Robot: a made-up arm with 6 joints. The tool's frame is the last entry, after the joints.
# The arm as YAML. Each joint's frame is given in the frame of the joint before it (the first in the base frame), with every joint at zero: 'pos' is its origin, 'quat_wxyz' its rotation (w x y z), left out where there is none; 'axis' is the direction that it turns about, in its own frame. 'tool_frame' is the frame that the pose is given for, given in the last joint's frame.
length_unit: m
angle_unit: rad
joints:
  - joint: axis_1
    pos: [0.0, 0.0, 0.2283]
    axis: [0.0, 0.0, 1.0]
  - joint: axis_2
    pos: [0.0, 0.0, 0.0]
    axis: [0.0, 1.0, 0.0]
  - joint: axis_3
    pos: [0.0, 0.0, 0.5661]
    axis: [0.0, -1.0, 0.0]
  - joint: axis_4
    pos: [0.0, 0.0, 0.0]
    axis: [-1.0, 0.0, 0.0]
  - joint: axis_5
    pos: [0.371, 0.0, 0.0]
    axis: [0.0, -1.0, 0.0]
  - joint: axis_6
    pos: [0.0, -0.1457, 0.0]
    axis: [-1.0, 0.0, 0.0]
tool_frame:
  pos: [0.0, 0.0, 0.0]
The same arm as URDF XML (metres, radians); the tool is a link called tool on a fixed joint. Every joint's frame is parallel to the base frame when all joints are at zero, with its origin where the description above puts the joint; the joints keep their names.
<robot name="arm">
  <joint name="tool_fixed" type="fixed">
    <parent link="link6"/>
    <child link="tool"/>
    <origin xyz="0 0 0"/>
  </joint>
  <joint name="axis_6" type="continuous">
    <parent link="link5"/>
    <child link="link6"/>
    <origin xyz="0 -0.1457 0"/>
    <axis xyz="-1 0 0"/>
  </joint>
  <joint name="axis_5" type="continuous">
    <parent link="link4"/>
    <child link="link5"/>
    <origin xyz="0.371 0 0"/>
    <axis xyz="0 -1 0"/>
  </joint>
  <joint name="axis_4" type="continuous">
    <parent link="link3"/>
    <child link="link4"/>
    <origin xyz="0 0 0"/>
    <axis xyz="-1 0 0"/>
  </joint>
  <joint name="axis_3" type="continuous">
    <parent link="link2"/>
    <child link="link3"/>
    <origin xyz="0 0 0.5661"/>
    <axis xyz="0 -1 0"/>
  </joint>
  <joint name="axis_2" type="continuous">
    <parent link="link1"/>
    <child link="link2"/>
    <origin xyz="0 0 0"/>
    <axis xyz="0 1 0"/>
  </joint>
  <joint name="axis_1" type="continuous">
    <parent link="base_link"/>
    <child link="link1"/>
    <origin xyz="0 0 0.2283"/>
    <axis xyz="0 0 1"/>
  </joint>
  <link name="base_link"/>
  <link name="link1"/>
  <link name="link2"/>
  <link name="link3"/>
  <link name="link4"/>
  <link name="link5"/>
  <link name="link6"/>
  <link name="tool"/>
</robot>

